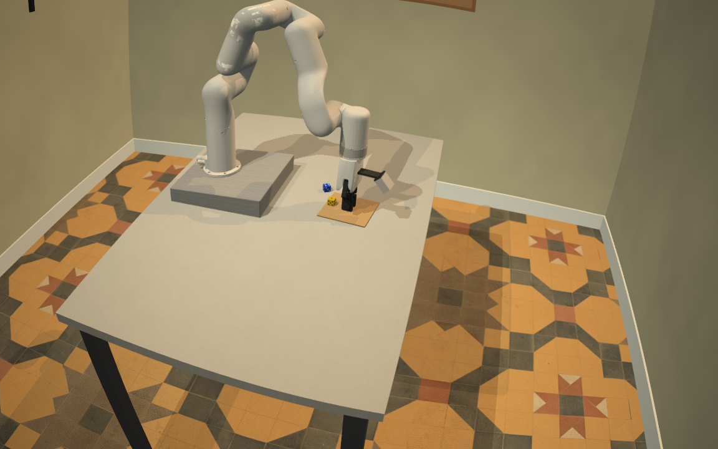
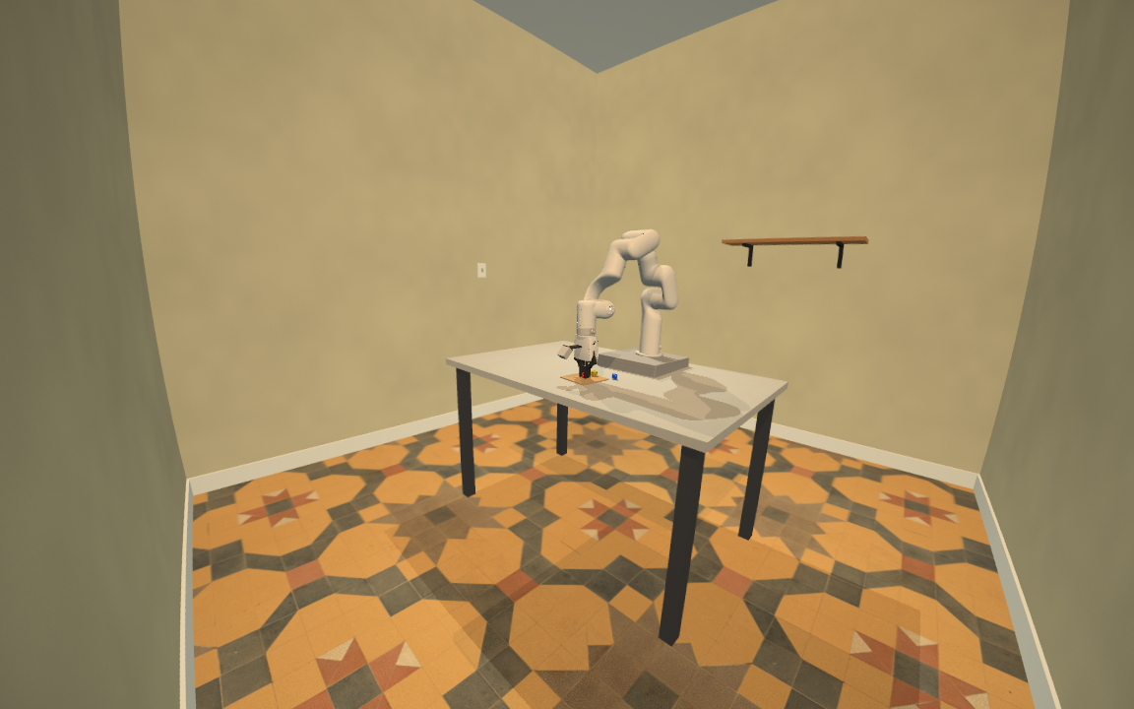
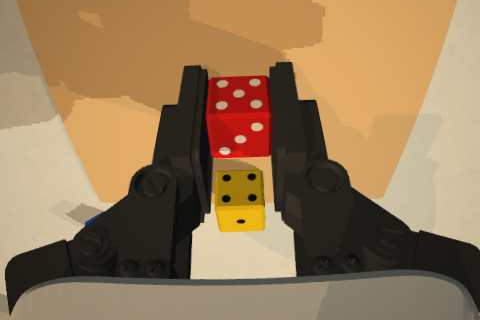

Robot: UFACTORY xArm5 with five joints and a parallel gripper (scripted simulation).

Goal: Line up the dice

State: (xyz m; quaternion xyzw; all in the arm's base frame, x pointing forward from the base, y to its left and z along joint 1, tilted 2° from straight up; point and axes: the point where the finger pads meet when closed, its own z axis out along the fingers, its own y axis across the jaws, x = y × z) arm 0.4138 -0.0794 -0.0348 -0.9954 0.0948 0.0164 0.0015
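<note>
Now: hand 10 mm above the red die. From my hand the other things lie so: blue die: 80 mm behind, 90 mm to the left, 20 mm below; then yellow die: 50 mm behind, 10 mm to the left, 10 mm below; then mat: 20 mm below.
</note>
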